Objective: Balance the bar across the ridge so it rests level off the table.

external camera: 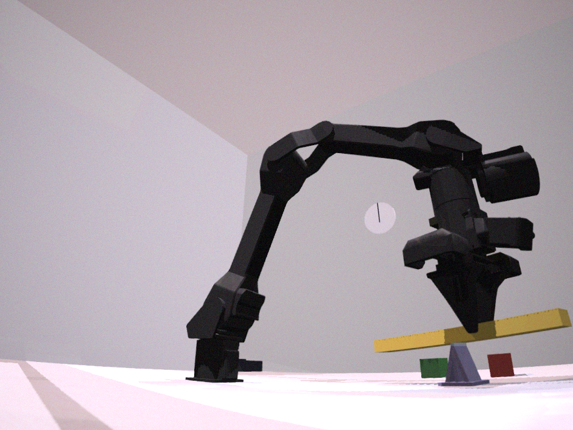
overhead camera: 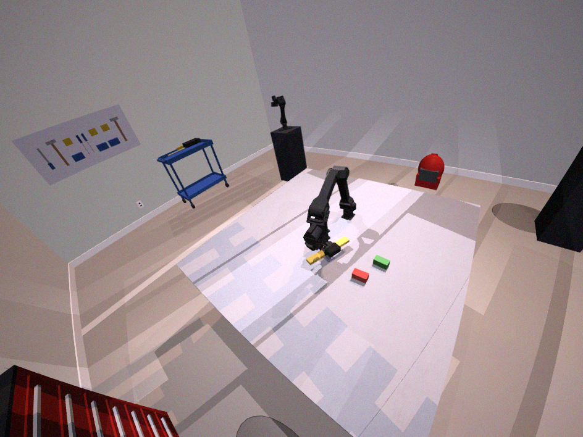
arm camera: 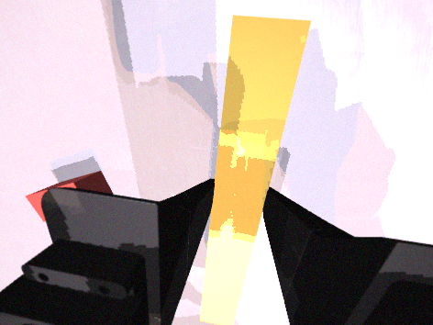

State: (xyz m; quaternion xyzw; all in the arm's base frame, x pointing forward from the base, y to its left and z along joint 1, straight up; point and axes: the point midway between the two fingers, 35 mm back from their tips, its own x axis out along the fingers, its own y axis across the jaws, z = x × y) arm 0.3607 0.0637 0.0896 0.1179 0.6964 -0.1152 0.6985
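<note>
My gripper tip is now 30 mm past the bar and 10 mm to the right of it. From my gripper tip the other things lie so: red block 190 mm to the left, 40 mm below; then green block 240 mm to the left, 110 mm behind, 40 mm below.
</note>
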